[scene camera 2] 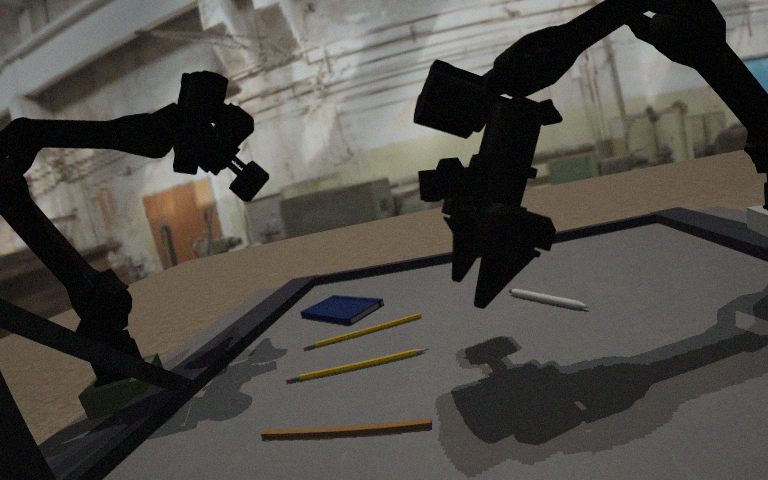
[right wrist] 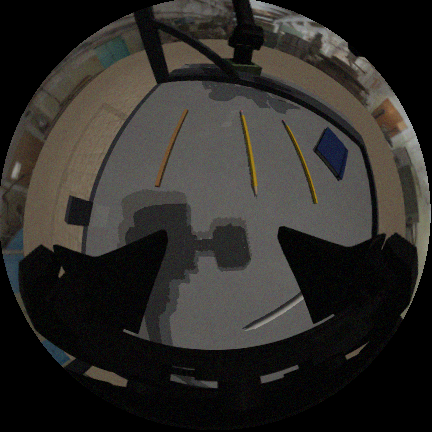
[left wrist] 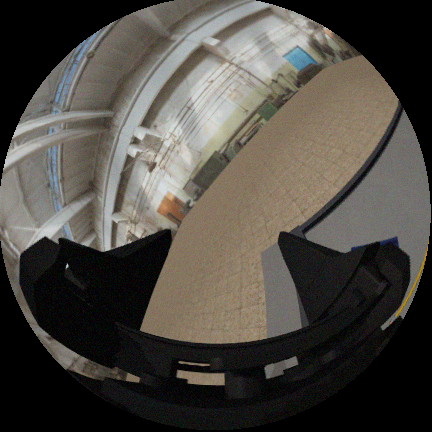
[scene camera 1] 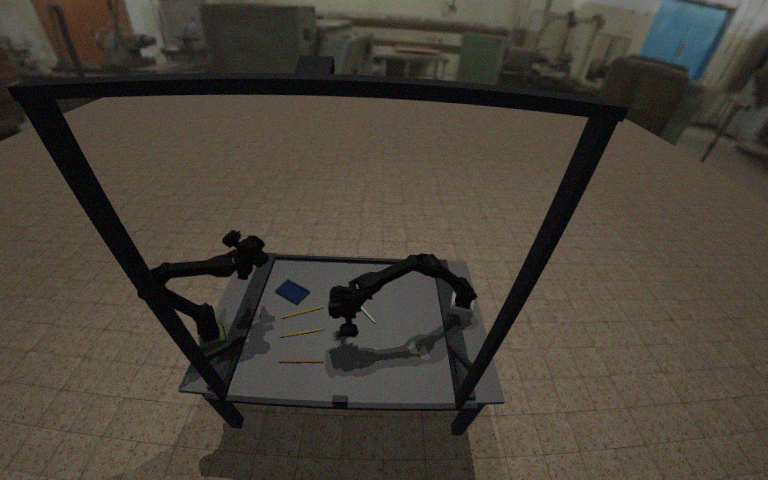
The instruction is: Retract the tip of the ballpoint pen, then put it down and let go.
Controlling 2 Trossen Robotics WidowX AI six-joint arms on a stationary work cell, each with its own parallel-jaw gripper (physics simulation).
Labels:
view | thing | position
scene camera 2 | my left gripper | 234, 162
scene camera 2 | my right gripper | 466, 293
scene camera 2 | blue notebook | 346, 310

